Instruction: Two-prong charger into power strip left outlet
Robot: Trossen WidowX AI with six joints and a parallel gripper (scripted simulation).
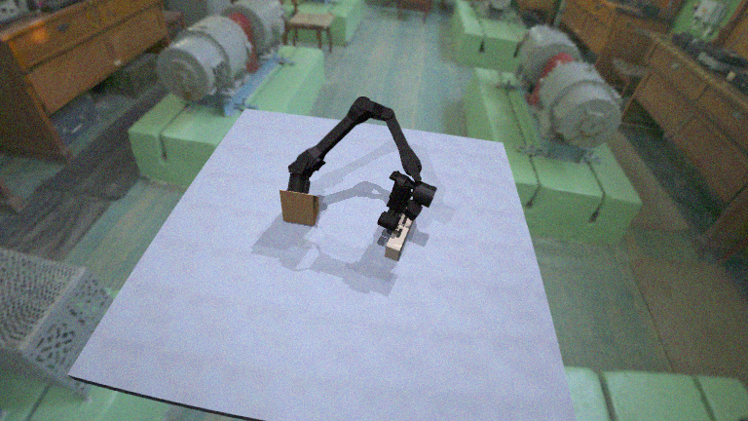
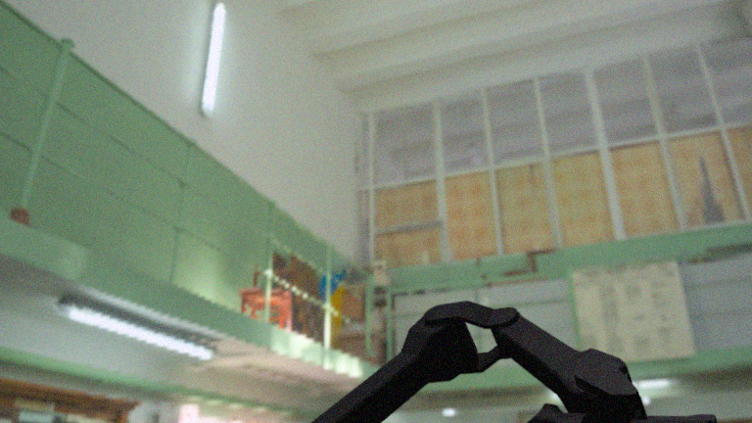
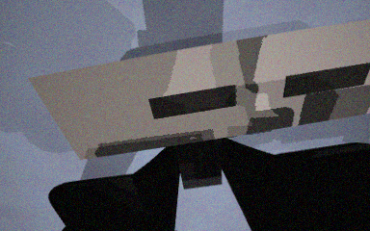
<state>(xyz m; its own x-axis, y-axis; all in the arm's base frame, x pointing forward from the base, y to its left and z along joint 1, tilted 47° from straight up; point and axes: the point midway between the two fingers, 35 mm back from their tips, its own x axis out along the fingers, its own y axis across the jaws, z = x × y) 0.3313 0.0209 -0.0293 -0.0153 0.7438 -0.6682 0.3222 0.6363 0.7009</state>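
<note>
My gripper tip is 20 mm short of the black two-prong charger, 10 mm to the left of it and 10 mm below it.
</note>
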